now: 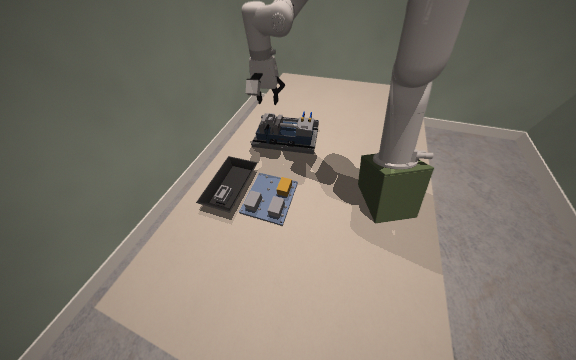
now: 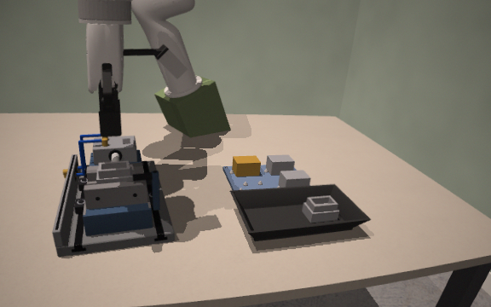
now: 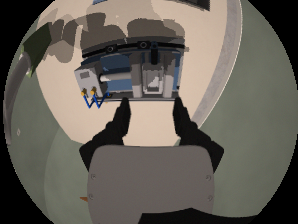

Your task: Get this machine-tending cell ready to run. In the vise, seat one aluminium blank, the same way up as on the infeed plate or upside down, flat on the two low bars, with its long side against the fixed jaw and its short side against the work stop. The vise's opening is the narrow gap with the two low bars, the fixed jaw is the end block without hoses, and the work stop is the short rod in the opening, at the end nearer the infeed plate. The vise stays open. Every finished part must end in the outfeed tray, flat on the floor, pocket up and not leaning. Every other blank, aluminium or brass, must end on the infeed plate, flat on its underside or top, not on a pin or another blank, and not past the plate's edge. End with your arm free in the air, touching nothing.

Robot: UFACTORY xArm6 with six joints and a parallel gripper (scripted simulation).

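The vise lies 160 mm below my hand, 70 mm behind it and 10 mm to the right of it. Round my hand: brass blank: 290 mm to the left, 170 mm below, 150 mm behind.
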